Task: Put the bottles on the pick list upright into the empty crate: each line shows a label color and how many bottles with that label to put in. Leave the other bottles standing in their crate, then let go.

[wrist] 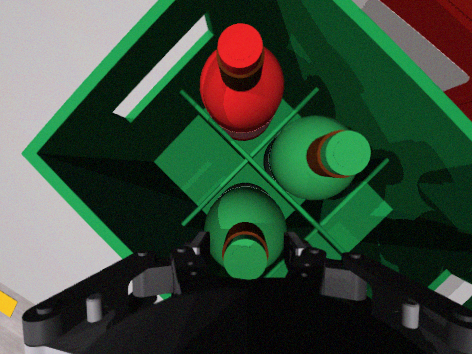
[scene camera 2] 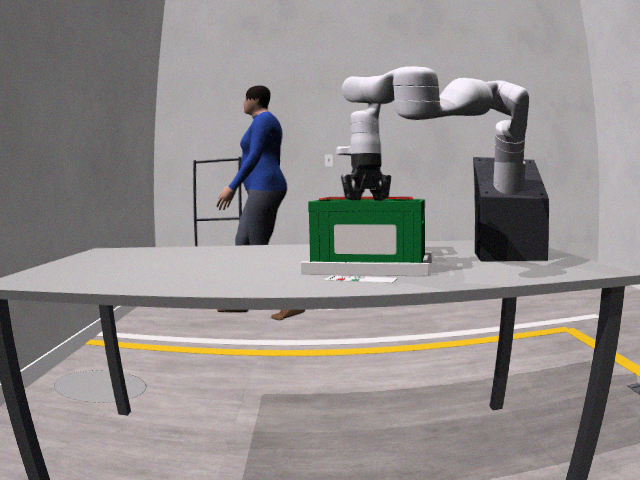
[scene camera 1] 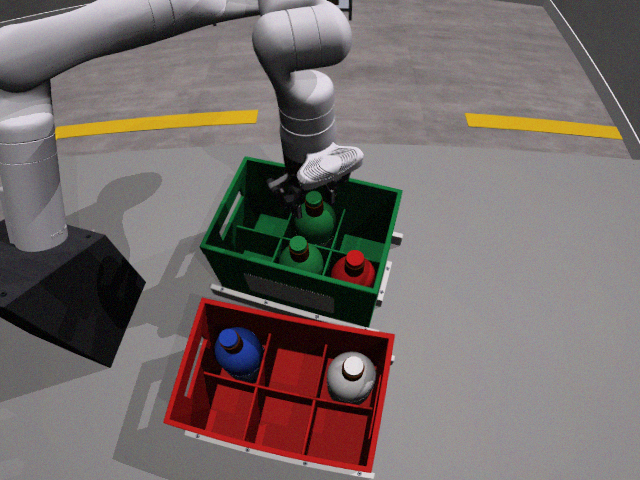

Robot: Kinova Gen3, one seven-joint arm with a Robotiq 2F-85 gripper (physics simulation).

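Pixels of known places: gripper, fingertip midpoint: [wrist: 246, 245] [scene camera 1: 313, 207]; arm's base, link origin: [scene camera 2: 507, 185] [scene camera 1: 41, 238].
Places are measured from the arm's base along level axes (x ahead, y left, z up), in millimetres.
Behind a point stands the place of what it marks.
Observation:
The green crate [scene camera 1: 351, 304] {x 506, y -7, z -108 mm} [scene camera 2: 320, 232] {x 545, y 173, z -118 mm} [wrist: 93, 82] {x 558, y 111, z -43 mm} holds two upright green bottles and a red bottle [scene camera 1: 354, 271] {x 506, y 31, z -71 mm} [wrist: 245, 105] {x 489, y 64, z -96 mm} at front right in scene camera 1. One green bottle [scene camera 1: 315, 224] {x 436, y 124, z -98 mm} [wrist: 245, 212] {x 443, y 131, z -94 mm} stands in the back middle compartment, the other green bottle [scene camera 1: 301, 259] {x 423, y 49, z -81 mm} [wrist: 300, 160] {x 432, y 76, z -93 mm} in the front middle. My gripper [scene camera 1: 315, 202] {x 430, y 149, z -84 mm} [scene camera 2: 367, 196] [wrist: 246, 245] {x 430, y 149, z -84 mm} is open, its fingers apart on either side of the back green bottle's neck. The red crate [scene camera 1: 299, 318] {x 437, y -60, z -43 mm} holds a blue bottle [scene camera 1: 239, 356] {x 352, y -112, z -94 mm} and a white bottle [scene camera 1: 350, 384] {x 515, y -135, z -93 mm}. The pick list [scene camera 2: 361, 279] {x 448, y 260, z -217 mm} shows red and green marks, too small to read.
The crates stand close together, with white strips [scene camera 1: 263, 302] {x 353, y 13, z -189 mm} along their bases. The crate walls and dividers surround the bottles. The black robot base [scene camera 1: 67, 289] {x 85, y -76, z -10 mm} [scene camera 2: 510, 227] {x 7, y 49, z -120 mm} stands beside them. A person in blue [scene camera 2: 263, 149] stands behind the table [scene camera 2: 155, 273] {x 988, y 194, z -219 mm}.

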